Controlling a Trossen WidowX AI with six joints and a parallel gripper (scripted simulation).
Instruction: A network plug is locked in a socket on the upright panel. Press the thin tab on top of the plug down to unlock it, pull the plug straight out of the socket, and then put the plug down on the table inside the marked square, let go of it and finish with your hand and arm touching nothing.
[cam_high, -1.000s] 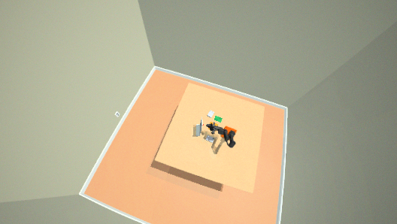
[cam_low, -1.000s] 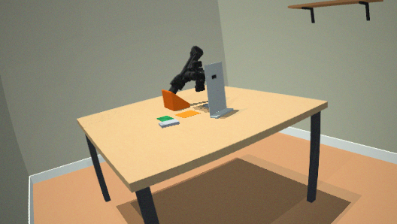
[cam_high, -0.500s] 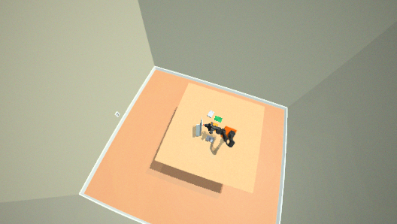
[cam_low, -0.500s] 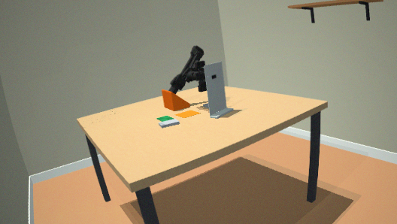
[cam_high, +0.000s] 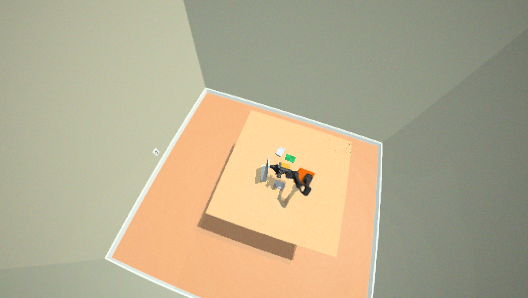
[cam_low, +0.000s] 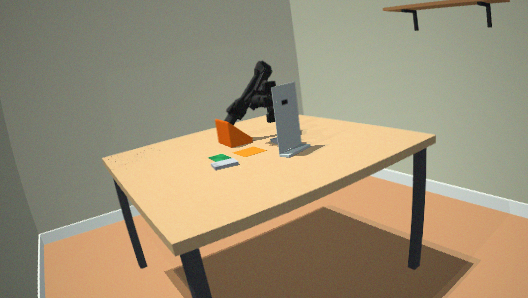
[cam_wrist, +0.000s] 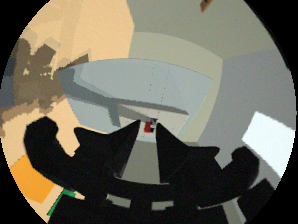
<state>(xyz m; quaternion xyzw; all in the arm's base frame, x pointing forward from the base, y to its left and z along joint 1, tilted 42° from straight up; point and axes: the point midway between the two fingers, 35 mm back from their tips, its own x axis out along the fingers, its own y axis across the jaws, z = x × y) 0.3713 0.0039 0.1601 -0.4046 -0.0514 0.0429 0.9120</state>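
Right now the grey upright panel is 80 mm below my gripper tip and 30 mm ahead of it.
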